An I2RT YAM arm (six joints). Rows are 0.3 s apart.
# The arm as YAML. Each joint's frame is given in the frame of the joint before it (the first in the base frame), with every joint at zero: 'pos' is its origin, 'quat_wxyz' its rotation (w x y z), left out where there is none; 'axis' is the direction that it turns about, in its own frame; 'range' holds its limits. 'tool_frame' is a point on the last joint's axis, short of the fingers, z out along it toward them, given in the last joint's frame.
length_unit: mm
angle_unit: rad
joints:
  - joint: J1
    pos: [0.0, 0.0, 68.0]
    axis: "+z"
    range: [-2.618, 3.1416]
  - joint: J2
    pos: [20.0, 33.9, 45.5]
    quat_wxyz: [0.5, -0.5, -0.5, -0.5]
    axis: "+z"
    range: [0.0, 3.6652]
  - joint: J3
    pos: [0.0, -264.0, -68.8]
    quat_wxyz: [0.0, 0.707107, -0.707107, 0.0]
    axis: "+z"
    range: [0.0, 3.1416]
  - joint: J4
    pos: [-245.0, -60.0, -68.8]
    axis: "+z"
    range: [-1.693, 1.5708]
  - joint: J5
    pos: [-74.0, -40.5, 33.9]
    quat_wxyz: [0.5, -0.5, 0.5, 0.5]
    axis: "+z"
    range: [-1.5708, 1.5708]
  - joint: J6
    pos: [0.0, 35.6, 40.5]
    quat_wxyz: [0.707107, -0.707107, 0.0, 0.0]
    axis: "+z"
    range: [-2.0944, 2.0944]
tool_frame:
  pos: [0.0, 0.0, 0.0]
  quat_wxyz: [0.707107, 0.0, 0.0, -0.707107]
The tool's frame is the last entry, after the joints.
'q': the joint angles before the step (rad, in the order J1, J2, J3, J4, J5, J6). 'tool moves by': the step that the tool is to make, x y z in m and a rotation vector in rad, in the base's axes. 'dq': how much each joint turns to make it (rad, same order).
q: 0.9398 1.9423 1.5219 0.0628 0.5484 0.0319
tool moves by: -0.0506 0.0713 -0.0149 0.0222 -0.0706 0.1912
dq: 0.1679 0.1276 0.0896 0.1261 -0.0072 -0.0626
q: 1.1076 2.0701 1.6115 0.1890 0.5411 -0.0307
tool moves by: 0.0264 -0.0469 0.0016 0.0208 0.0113 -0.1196
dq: -0.0945 -0.0991 -0.1380 0.0355 0.0188 0.0305
